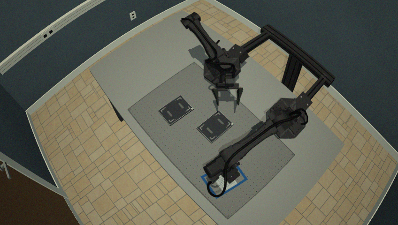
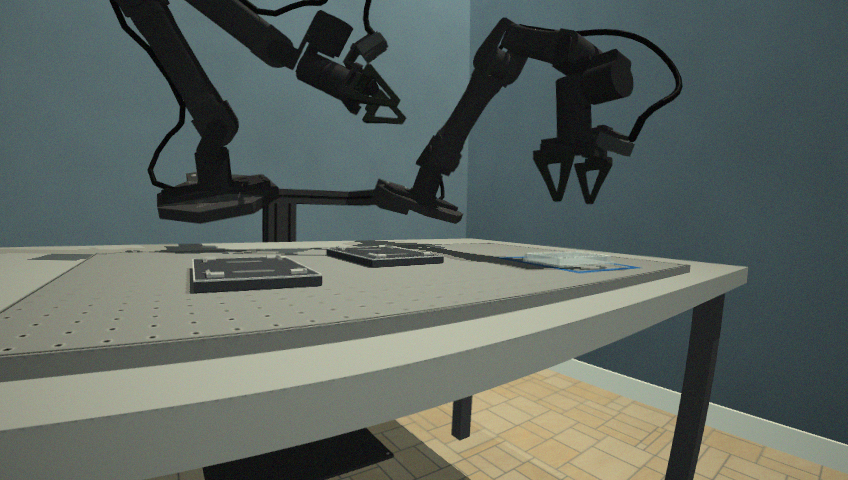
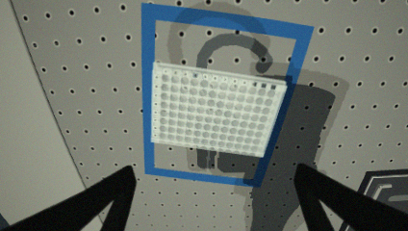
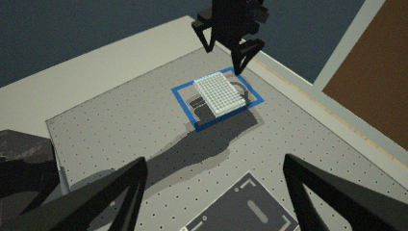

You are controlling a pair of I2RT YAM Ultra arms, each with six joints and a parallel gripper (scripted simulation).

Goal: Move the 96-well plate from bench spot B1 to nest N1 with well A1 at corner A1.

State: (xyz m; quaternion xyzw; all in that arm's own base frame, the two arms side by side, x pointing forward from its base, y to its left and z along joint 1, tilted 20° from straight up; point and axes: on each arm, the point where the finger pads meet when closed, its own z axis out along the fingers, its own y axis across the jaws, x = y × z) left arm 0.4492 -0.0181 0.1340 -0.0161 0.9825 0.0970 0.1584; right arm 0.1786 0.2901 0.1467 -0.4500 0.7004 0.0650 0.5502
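The 96-well plate lies 10 cm below my left hand and 1 cm behind it. The rest, counted from my left hand: A1 label: 27 cm behind, 18 cm to the right, 10 cm below.
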